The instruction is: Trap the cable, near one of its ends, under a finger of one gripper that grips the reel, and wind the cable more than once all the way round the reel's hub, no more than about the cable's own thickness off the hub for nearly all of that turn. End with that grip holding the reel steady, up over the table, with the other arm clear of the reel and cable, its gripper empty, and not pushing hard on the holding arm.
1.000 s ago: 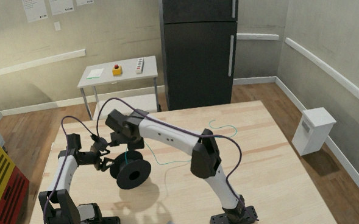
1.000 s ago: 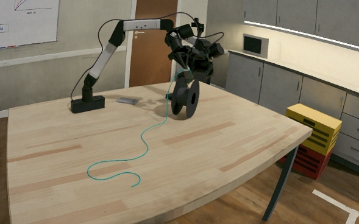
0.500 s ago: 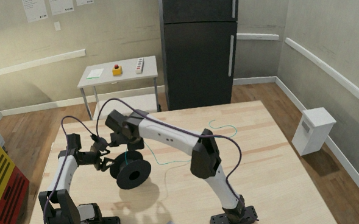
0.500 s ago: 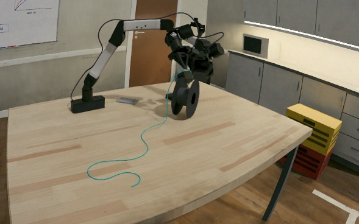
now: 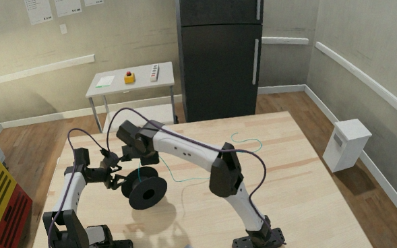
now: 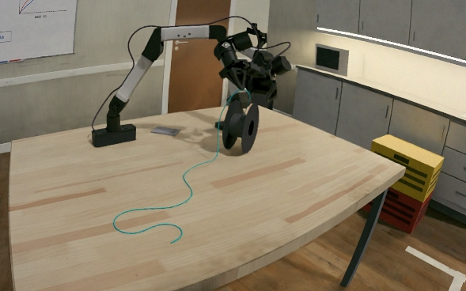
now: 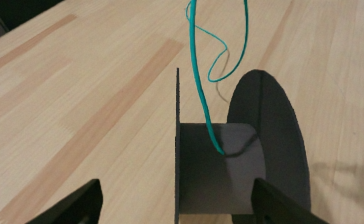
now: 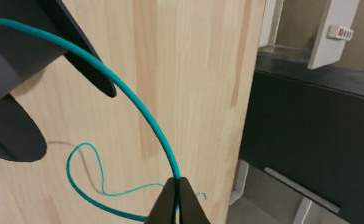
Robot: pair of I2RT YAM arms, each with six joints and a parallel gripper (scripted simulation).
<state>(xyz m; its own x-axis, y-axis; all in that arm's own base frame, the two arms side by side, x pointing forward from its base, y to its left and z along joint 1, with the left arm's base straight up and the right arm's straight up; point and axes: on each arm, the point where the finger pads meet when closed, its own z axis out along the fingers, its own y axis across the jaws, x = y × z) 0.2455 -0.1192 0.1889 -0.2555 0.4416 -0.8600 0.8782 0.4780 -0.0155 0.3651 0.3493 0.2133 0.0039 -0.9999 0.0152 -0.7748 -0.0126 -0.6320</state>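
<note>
Right now my left hand is 60 mm to the left of the black reel and 100 mm above it. From my left hand the other things lie so: flat grey plate: 290 mm behind, 250 mm to the right, 200 mm below.
</note>
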